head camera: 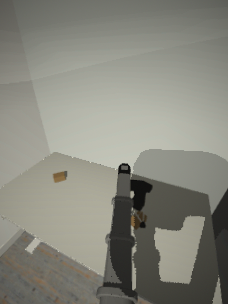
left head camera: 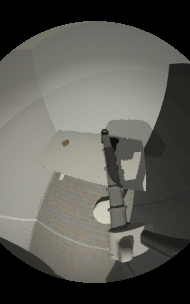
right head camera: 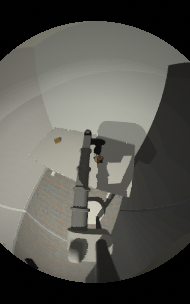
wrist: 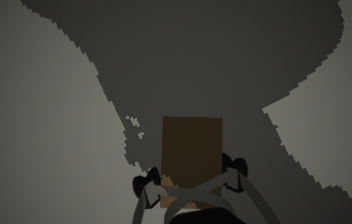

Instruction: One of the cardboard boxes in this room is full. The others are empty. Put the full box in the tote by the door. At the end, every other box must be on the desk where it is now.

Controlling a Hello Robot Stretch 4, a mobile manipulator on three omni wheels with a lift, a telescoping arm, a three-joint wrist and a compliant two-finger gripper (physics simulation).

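Where they show: gripper, fingertip midpoint: (head camera: 135,222) (right head camera: 97,160) (wrist: 189,172); robot's base, link origin: (left head camera: 105,211) (right head camera: 90,211).
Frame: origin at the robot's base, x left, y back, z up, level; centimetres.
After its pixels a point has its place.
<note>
A cardboard box (wrist: 192,150) @(x -11.0, y -63.7, z 74.4 cm) (right head camera: 98,159) @(x -9.9, y -60.0, z 74.6 cm) stands on the desk (head camera: 90,210) @(x 21.1, y -68.3, z 69.2 cm) (left head camera: 82,162) @(x 25.3, y -60.9, z 69.2 cm) (right head camera: 60,157) @(x 39.2, y -64.9, z 69.2 cm), in the arm's shadow. My gripper (wrist: 189,172) @(x -8.8, y -61.5, z 70.3 cm) (head camera: 139,220) @(x -8.8, y -61.5, z 70.3 cm) is shut on this box, one fingertip against each side; in the wrist view the box is straight between the fingers. In the head view the arm partly hides it. A second cardboard box (head camera: 60,177) @(x 52.0, y -93.5, z 73.3 cm) (left head camera: 65,143) @(x 52.0, y -93.5, z 72.2 cm) (right head camera: 57,140) @(x 52.1, y -93.6, z 72.5 cm) stands apart on the left part of the desk. I cannot tell from outside which box is full. The tote does not show in these views.
The telescoping arm (head camera: 121,220) @(x -0.1, y -35.7, z 112.2 cm) (left head camera: 117,212) @(x 0.3, y -6.1, z 113.1 cm) (right head camera: 80,200) @(x -0.6, y -12.4, z 112.8 cm) reaches over the desk. A wall rises behind the desk. A round white object (left head camera: 102,212) @(x 5.7, y 0.6, z 18.7 cm) is on the wooden floor (left head camera: 70,215) @(x 63.0, y 8.5, z -2.8 cm), beside the arm in the picture. A small dark object (right head camera: 31,263) shows at lower left.
</note>
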